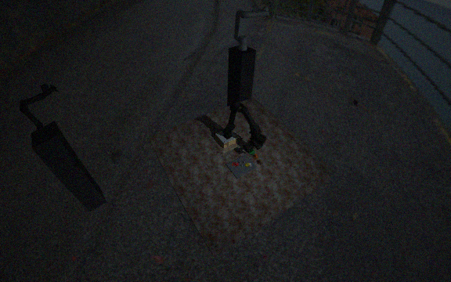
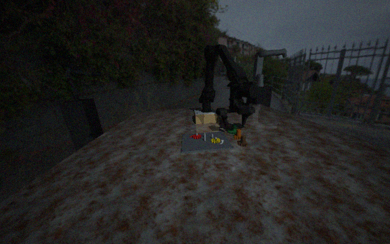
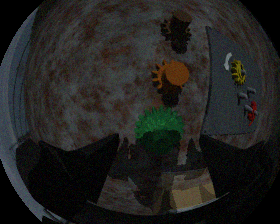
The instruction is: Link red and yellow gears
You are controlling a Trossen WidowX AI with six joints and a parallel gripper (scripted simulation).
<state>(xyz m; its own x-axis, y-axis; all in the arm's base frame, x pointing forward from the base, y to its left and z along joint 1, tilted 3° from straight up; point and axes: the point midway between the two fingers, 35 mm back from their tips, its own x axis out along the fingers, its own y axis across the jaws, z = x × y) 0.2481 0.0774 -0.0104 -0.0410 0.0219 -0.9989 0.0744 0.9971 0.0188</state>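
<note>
My gripper tip is now 140 mm to the left of the yellow gear, 80 mm short of it and 10 mm above it. Round my gripper tip: orange gear: 60 mm ahead, 20 mm below, 10 mm to the right; then brown gear: 130 mm ahead, 30 mm to the right, 20 mm below; then green gear: 20 mm below.
</note>
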